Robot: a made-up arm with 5 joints. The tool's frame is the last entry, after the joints.
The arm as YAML. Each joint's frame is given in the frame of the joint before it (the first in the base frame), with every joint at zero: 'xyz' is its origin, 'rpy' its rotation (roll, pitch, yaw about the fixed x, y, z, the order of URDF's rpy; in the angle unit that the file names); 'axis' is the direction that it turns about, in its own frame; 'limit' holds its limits. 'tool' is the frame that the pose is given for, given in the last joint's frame.
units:
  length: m
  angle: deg
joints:
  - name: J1
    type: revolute
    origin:
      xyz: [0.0, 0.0, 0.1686]
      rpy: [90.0, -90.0, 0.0]
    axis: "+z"
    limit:
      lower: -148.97
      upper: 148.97
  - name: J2
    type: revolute
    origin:
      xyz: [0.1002, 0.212, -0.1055]
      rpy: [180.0, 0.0, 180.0]
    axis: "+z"
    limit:
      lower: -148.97
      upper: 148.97
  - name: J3
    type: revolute
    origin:
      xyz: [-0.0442, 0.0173, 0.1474]
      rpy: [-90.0, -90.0, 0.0]
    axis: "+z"
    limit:
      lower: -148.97
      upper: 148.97
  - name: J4
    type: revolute
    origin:
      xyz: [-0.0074, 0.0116, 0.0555]
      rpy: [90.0, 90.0, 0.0]
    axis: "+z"
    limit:
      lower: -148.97
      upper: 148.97
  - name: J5
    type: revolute
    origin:
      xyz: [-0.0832, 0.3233, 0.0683]
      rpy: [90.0, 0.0, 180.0]
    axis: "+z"
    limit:
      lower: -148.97
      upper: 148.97
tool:
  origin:
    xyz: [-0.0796, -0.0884, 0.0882]
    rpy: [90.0, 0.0, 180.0]
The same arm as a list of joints. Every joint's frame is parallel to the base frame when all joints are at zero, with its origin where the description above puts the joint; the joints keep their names.
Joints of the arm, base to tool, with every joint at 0 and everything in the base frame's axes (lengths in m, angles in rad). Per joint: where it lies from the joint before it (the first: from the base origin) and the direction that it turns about. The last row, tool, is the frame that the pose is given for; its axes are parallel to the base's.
J1: offset 0 0 0.1686 axis 0 -1 0
J2: offset -0.212 0.1055 0.1002 axis 0 1 0
J3: offset -0.0173 0.1474 0.0442 axis -1 0 0
J4: offset -0.0555 -0.0074 -0.0116 axis 0 0 1
J5: offset -0.0832 0.3233 0.0683 axis 0 1 0
tool: offset 0.0796 0.0882 -0.0884
Joint limits (rad, base to tool): -2.6..2.6 -2.6..2.6 -2.6..2.6 -2.6..2.6 -2.6..2.6

